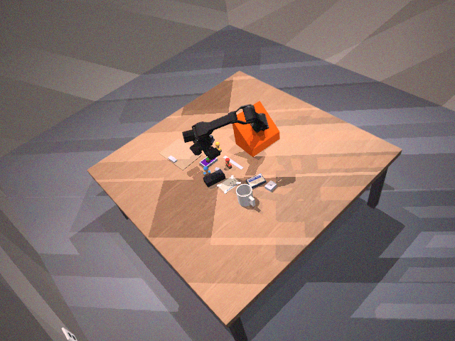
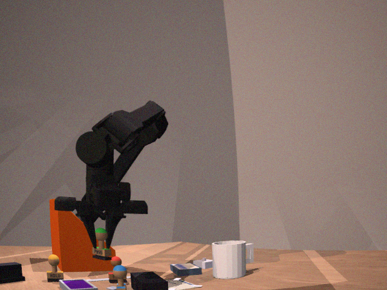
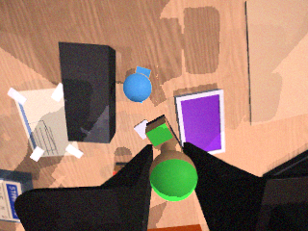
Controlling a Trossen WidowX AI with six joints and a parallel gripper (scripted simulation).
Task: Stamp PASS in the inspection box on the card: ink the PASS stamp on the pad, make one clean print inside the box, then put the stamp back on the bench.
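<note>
Right now the white card is 16 cm to the left of my gripper tip, 10 cm below it and 1 cm ahead of it. Also, from my gripper tip: ink pad (9 cm below, 5 cm to the right, 2 cm behind); then blue date stamp (7 cm below, 5 cm ahead, 2 cm to the left); then green stamp (right at my gripper tip).
</note>
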